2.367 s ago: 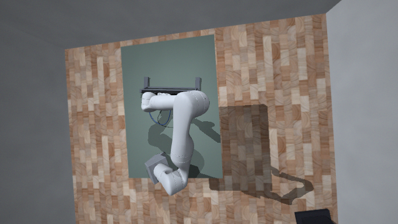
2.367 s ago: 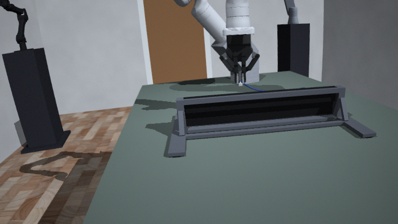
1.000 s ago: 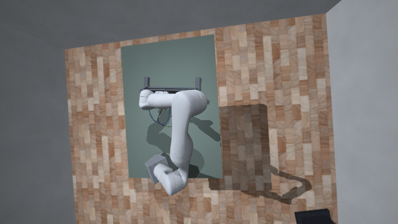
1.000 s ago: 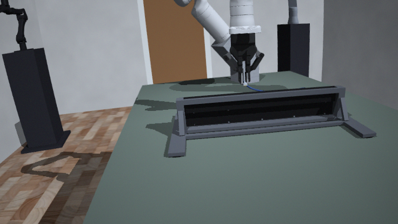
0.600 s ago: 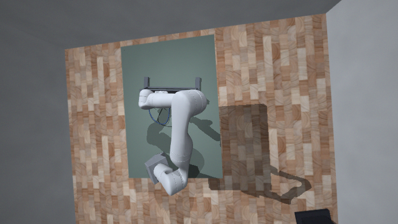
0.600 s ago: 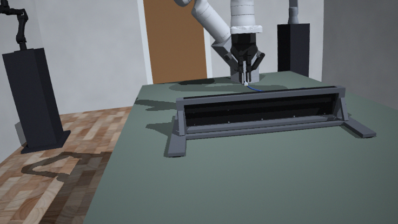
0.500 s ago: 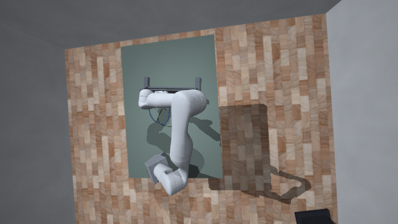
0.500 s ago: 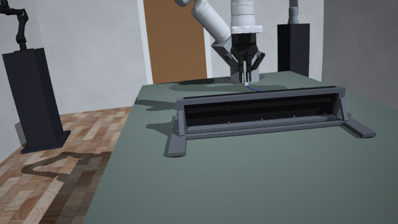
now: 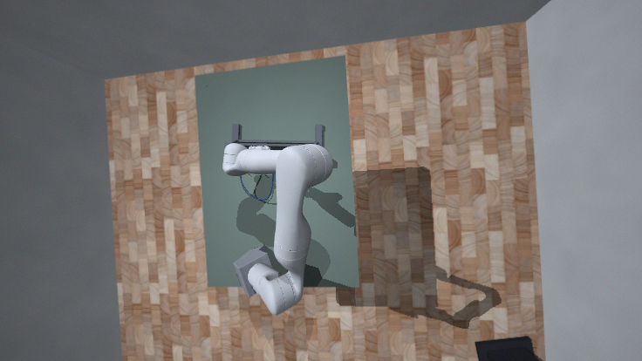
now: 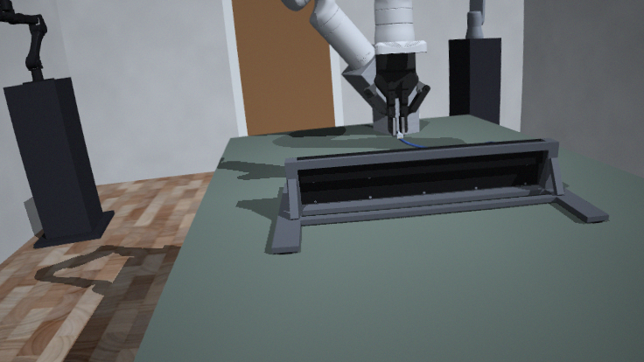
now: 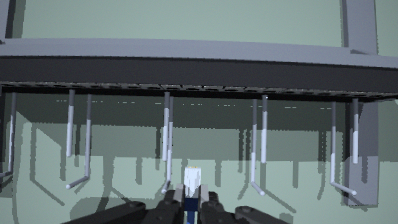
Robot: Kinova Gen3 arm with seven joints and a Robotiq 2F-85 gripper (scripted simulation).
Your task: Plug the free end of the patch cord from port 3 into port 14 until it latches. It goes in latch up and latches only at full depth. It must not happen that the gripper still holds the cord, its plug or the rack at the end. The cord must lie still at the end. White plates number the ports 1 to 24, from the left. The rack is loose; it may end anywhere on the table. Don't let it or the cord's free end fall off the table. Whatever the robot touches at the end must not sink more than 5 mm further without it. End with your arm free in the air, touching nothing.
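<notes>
The plug lies 1 cm below my hand and 1 cm ahead of it.
</notes>
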